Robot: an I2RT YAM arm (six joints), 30 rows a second.
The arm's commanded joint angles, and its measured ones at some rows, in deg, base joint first. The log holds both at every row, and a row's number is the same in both.
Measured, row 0:
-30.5 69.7 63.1 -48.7 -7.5 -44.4
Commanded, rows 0 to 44:
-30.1 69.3 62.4 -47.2 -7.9 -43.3
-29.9 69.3 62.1 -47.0 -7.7 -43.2
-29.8 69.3 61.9 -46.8 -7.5 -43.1
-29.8 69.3 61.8 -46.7 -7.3 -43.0
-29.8 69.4 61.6 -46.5 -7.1 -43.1
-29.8 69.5 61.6 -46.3 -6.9 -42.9
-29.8 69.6 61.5 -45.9 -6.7 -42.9
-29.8 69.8 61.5 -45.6 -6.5 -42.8
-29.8 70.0 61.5 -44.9 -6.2 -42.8
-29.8 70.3 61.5 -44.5 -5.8 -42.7
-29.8 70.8 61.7 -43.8 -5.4 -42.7
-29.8 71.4 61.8 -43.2 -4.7 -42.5
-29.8 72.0 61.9 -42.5 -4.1 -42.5
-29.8 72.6 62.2 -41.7 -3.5 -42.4
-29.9 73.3 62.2 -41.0 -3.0 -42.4
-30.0 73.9 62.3 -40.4 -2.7 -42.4
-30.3 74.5 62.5 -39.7 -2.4 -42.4
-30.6 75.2 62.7 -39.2 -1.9 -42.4
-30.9 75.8 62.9 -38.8 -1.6 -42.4
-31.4 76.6 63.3 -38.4 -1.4 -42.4
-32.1 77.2 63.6 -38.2 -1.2 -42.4
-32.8 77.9 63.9 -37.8 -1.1 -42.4
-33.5 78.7 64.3 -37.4 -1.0 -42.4
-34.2 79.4 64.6 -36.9 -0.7 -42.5
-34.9 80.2 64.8 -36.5 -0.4 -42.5
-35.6 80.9 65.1 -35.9 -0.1 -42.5
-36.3 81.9 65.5 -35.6 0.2 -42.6
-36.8 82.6 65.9 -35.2 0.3 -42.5
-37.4 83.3 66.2 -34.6 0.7 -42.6
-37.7 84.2 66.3 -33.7 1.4 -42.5
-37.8 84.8 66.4 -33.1 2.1 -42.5
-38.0 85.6 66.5 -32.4 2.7 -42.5
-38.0 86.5 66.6 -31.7 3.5 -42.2
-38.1 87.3 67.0 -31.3 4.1 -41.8
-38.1 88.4 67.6 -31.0 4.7 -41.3
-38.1 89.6 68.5 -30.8 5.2 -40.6
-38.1 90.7 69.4 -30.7 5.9 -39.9
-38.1 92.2 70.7 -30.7 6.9 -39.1
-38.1 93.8 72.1 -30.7 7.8 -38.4
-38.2 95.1 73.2 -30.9 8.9 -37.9
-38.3 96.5 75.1 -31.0 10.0 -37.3
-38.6 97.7 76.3 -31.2 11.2 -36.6
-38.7 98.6 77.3 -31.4 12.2 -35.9
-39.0 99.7 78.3 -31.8 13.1 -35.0
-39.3 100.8 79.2 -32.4 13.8 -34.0
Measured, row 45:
-38.8 99.0 77.0 -33.8 9.7 -37.7
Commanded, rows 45 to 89:
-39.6 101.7 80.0 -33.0 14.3 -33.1
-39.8 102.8 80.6 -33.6 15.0 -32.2
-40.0 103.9 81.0 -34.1 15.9 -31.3
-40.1 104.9 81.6 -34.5 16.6 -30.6
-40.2 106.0 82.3 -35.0 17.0 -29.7
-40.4 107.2 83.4 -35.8 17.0 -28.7
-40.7 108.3 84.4 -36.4 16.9 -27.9
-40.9 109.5 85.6 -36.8 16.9 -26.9
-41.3 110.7 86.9 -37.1 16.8 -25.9
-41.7 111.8 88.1 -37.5 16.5 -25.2
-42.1 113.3 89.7 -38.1 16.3 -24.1
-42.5 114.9 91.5 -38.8 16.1 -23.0
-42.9 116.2 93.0 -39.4 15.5 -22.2
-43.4 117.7 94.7 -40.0 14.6 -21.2
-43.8 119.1 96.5 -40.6 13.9 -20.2
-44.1 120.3 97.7 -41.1 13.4 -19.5
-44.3 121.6 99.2 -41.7 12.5 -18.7
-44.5 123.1 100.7 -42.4 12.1 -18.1
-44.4 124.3 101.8 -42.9 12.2 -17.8
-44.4 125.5 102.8 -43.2 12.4 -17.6
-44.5 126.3 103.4 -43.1 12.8 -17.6
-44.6 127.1 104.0 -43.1 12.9 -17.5
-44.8 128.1 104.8 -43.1 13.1 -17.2
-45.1 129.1 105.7 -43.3 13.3 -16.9
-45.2 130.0 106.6 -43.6 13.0 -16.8
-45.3 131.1 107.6 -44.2 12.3 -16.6
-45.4 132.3 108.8 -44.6 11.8 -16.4
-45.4 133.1 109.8 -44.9 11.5 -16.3
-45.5 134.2 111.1 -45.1 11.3 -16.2
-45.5 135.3 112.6 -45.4 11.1 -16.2
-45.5 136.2 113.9 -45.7 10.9 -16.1
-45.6 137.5 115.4 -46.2 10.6 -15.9
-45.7 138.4 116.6 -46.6 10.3 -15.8
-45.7 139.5 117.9 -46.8 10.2 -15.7
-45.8 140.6 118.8 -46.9 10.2 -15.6
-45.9 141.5 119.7 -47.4 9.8 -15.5
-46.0 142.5 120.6 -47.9 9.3 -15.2
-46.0 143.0 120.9 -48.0 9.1 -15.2
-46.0 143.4 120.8 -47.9 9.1 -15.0
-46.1 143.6 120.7 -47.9 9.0 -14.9
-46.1 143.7 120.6 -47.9 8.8 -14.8
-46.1 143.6 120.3 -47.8 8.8 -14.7
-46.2 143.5 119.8 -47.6 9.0 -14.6
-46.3 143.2 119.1 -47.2 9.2 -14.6
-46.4 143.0 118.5 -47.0 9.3 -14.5
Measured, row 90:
-46.2 143.5 119.4 -48.1 9.6 -15.4
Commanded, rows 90 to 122:
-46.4 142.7 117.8 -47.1 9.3 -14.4
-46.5 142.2 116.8 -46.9 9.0 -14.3
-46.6 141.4 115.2 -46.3 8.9 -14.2
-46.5 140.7 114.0 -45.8 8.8 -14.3
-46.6 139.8 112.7 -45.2 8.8 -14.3
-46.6 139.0 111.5 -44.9 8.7 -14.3
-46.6 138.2 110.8 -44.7 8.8 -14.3
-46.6 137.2 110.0 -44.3 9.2 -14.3
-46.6 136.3 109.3 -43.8 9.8 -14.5
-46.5 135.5 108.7 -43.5 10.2 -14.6
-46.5 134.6 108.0 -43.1 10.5 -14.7
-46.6 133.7 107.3 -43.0 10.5 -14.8
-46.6 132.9 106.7 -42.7 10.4 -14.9
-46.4 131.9 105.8 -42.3 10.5 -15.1
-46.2 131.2 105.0 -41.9 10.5 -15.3
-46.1 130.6 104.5 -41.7 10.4 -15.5
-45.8 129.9 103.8 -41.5 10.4 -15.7
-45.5 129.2 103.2 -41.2 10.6 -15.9
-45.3 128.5 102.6 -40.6 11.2 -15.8
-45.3 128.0 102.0 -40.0 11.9 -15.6
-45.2 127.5 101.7 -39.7 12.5 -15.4
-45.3 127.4 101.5 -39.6 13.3 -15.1
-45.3 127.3 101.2 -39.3 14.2 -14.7
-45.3 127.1 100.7 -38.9 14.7 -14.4
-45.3 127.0 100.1 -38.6 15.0 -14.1
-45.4 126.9 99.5 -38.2 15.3 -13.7
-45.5 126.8 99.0 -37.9 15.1 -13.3
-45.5 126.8 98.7 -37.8 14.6 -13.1
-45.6 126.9 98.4 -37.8 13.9 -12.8
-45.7 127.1 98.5 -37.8 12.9 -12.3
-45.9 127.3 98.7 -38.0 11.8 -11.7
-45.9 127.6 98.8 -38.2 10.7 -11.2
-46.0 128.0 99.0 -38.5 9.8 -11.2
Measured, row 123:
-45.9 127.5 98.6 -40.7 12.8 -13.3
